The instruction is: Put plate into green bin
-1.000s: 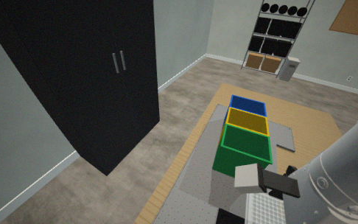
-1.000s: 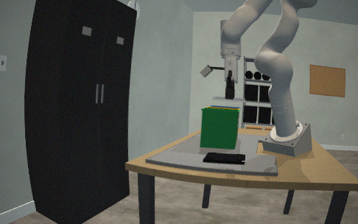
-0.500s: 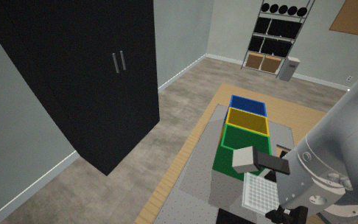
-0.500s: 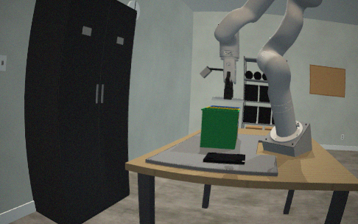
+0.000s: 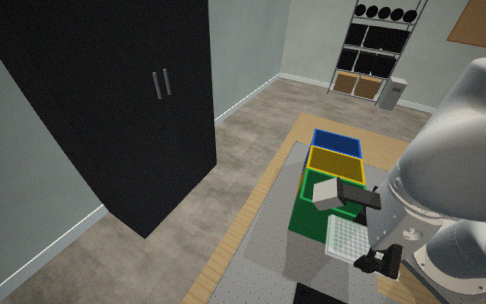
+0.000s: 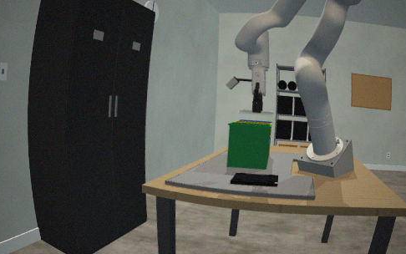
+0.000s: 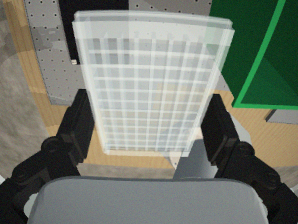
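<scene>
The green bin lies 8 cm ahead of my hand, 16 cm to the right of it and 16 cm below it. Also, from my hand: black plate nest (4 cm behind, 8 cm to the left, 24 cm below); then yellow bin (11 cm ahead, 28 cm to the right, 16 cm below); then white 96-well plate (1 cm below).
</scene>
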